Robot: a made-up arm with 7 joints. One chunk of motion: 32 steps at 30 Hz.
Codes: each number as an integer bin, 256 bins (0 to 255) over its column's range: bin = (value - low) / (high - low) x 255, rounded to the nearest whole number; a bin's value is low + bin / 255 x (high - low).
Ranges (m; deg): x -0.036..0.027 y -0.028..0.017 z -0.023..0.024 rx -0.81..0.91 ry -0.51..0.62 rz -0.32..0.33
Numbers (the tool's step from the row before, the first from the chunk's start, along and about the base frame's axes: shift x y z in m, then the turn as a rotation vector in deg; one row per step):
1: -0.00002 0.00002 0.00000 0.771 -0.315 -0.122
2: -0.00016 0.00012 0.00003 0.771 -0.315 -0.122
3: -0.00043 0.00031 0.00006 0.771 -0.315 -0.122
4: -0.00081 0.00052 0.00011 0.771 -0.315 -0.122
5: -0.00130 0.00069 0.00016 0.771 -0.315 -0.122
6: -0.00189 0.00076 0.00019 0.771 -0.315 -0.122
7: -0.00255 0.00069 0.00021 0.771 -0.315 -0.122
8: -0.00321 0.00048 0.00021 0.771 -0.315 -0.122
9: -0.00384 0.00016 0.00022 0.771 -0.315 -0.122
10: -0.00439 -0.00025 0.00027 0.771 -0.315 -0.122
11: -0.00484 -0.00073 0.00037 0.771 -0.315 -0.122
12: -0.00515 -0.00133 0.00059 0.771 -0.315 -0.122
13: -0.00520 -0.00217 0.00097 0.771 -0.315 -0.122
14: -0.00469 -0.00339 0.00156 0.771 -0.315 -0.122
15: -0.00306 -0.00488 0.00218 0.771 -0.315 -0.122
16: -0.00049 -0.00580 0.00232 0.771 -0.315 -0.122
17: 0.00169 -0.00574 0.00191 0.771 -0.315 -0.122
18: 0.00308 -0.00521 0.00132 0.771 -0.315 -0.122
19: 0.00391 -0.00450 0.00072 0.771 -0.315 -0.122
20: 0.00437 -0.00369 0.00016 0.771 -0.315 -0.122
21: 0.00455 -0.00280 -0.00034 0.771 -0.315 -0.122
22: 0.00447 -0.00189 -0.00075 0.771 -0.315 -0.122
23: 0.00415 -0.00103 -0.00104 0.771 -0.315 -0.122
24: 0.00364 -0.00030 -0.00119 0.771 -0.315 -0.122
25: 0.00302 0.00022 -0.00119 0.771 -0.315 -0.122
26: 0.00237 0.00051 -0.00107 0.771 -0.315 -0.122
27: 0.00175 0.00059 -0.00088 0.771 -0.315 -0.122
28: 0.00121 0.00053 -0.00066 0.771 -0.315 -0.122
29: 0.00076 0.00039 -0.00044 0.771 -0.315 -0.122
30: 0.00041 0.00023 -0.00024 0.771 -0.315 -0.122
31: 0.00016 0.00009 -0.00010 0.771 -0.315 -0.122
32: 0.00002 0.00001 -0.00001 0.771 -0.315 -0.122
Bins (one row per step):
1: 146 159 125 234 44 78
2: 145 159 125 234 44 78
3: 144 160 125 234 44 78
4: 142 162 125 234 44 78
5: 140 163 126 234 44 78
6: 138 163 126 234 44 78
7: 135 163 126 234 44 78
8: 133 161 126 234 44 78
9: 130 160 126 234 44 78
10: 128 157 126 234 44 78
11: 126 155 127 234 44 78
12: 125 151 128 234 44 78
13: 125 146 130 234 44 78
14: 127 139 133 234 44 78
15: 133 131 137 234 44 78
16: 144 126 137 234 44 78
17: 153 126 135 234 44 78
18: 158 129 132 234 44 78
19: 162 133 129 234 44 78
20: 163 138 126 234 44 78
21: 164 143 123 234 44 78
22: 164 148 121 234 44 78
23: 163 153 119 234 44 78
24: 160 157 118 234 44 78
25: 158 160 118 234 44 78
26: 155 162 119 234 44 78
27: 153 162 120 234 44 78
28: 151 162 121 234 44 78
29: 149 161 122 234 44 78
30: 147 160 123 234 44 78
31: 146 159 124 234 44 78
32: 146 159 125 234 44 78

